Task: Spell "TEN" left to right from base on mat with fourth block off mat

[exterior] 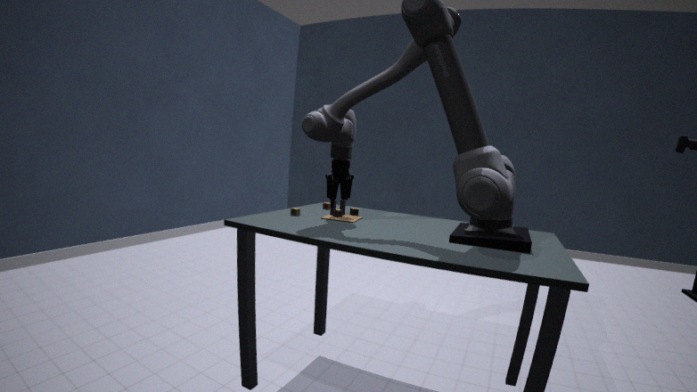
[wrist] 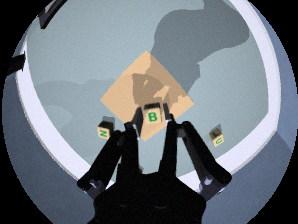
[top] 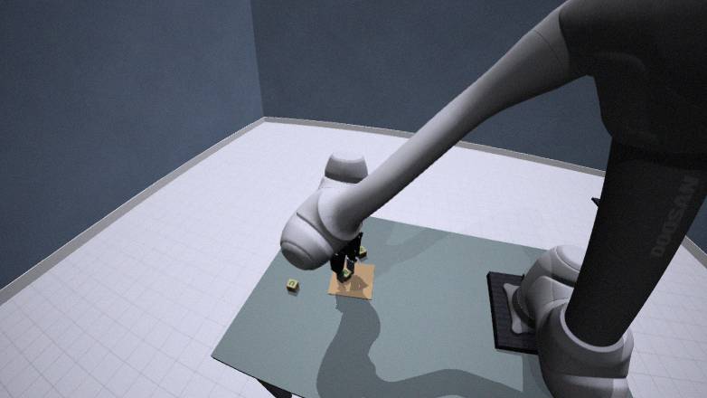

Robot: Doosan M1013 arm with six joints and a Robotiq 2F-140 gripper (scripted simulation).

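Now: the block 20 mm below my hand. Also, from my hand: tan mat 20 mm behind, 40 mm below.
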